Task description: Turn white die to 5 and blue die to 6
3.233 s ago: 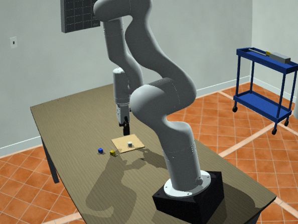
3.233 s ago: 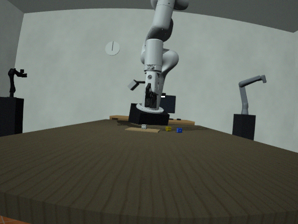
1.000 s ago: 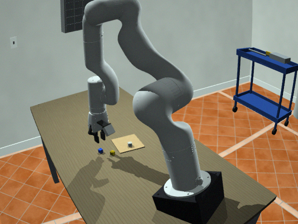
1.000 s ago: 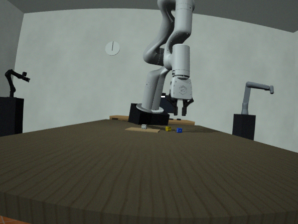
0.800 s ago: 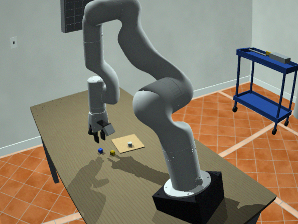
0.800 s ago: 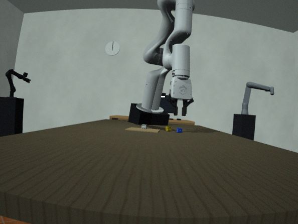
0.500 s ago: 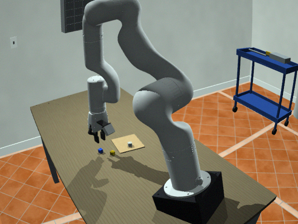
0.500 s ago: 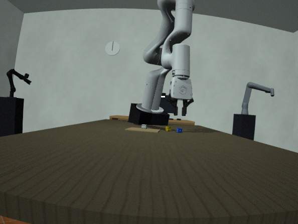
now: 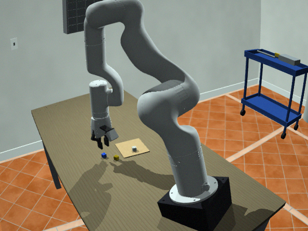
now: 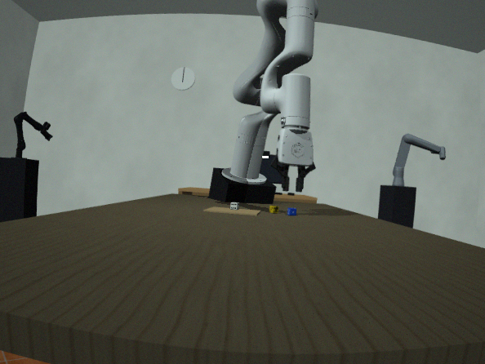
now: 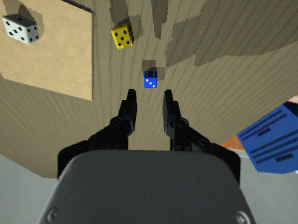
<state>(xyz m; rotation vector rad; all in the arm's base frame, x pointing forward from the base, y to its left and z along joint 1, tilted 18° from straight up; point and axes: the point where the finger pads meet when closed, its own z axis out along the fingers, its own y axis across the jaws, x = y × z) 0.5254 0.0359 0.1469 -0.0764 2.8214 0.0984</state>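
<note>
The blue die lies 1 cm ahead of my hand and 8 cm below it. Also, from my hand: white die: 5 cm behind, 15 cm to the right, 7 cm below; tan mat: 2 cm behind, 16 cm to the right, 8 cm below; yellow die: 5 cm behind, 4 cm to the right, 8 cm below.
</note>
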